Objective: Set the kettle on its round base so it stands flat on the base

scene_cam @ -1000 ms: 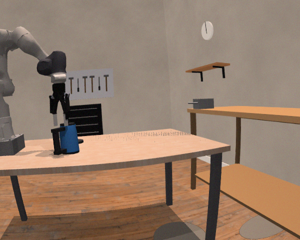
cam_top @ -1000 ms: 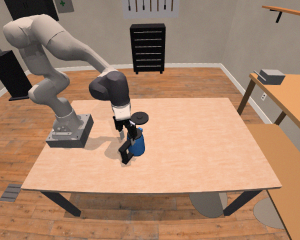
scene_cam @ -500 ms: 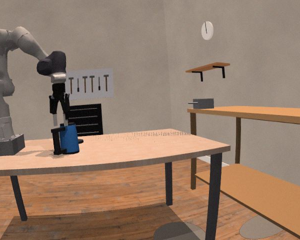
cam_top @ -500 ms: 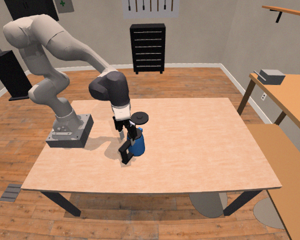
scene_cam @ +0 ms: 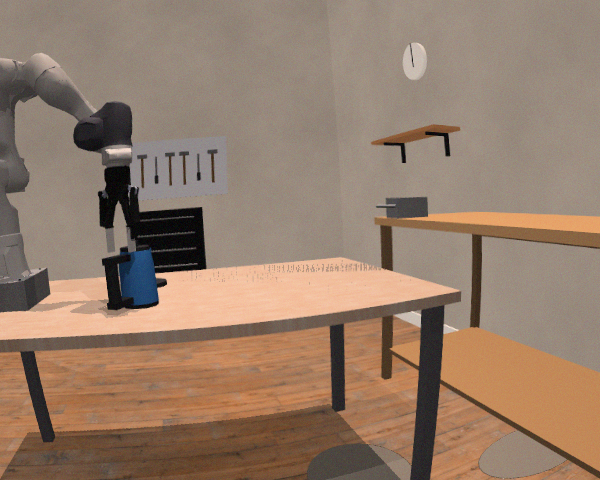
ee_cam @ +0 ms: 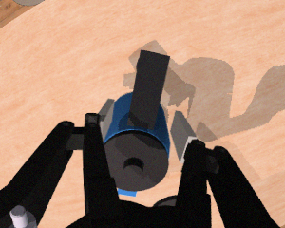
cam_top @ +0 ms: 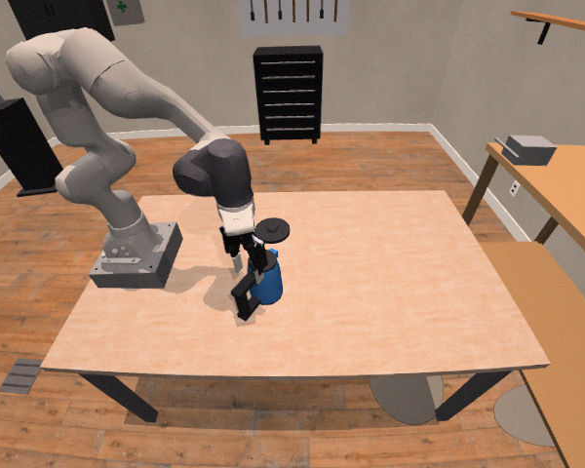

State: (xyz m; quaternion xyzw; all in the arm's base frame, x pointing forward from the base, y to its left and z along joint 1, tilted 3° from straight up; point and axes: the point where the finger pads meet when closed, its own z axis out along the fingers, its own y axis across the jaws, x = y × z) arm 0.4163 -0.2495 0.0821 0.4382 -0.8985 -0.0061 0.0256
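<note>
Right now my hand is 10 cm above the blue kettle, 2 cm to the right of it and 2 cm short of it. From my hand the other things lie so: round base: 36 cm to the left, 18 cm below, 8 cm ahead.
</note>
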